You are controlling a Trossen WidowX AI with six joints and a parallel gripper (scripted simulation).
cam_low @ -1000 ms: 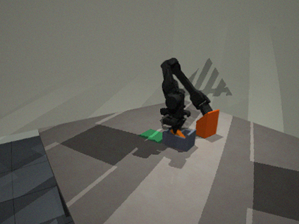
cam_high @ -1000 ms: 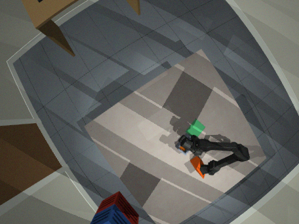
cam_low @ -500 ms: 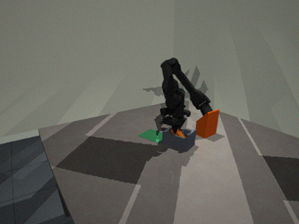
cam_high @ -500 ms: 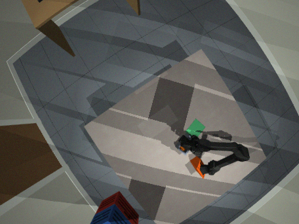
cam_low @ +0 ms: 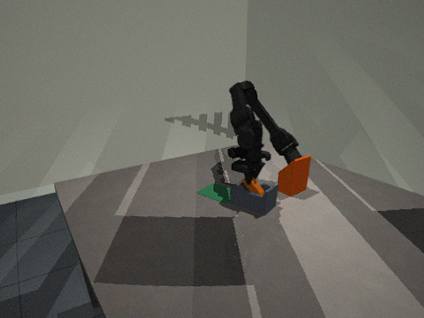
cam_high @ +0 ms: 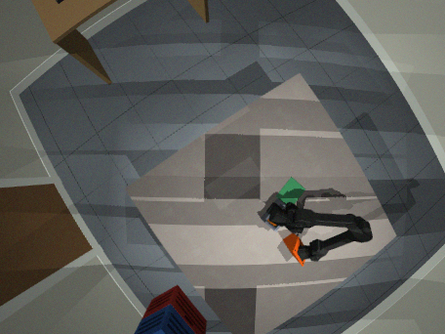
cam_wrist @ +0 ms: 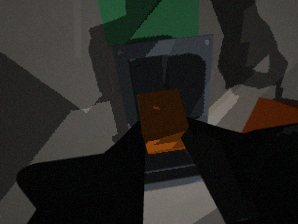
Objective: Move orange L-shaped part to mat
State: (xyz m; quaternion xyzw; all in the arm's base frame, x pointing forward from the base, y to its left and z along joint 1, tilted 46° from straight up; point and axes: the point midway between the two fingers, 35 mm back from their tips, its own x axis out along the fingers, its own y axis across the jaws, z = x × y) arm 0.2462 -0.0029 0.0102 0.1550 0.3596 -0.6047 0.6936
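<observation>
My gripper tip is now 3 cm short of the green mat, 14 cm to the left of it and 10 cm above it. The rest, counted from my gripper tip: orange L-shaped part (2 cm behind, 3 cm to the left, 3 cm below).
</observation>
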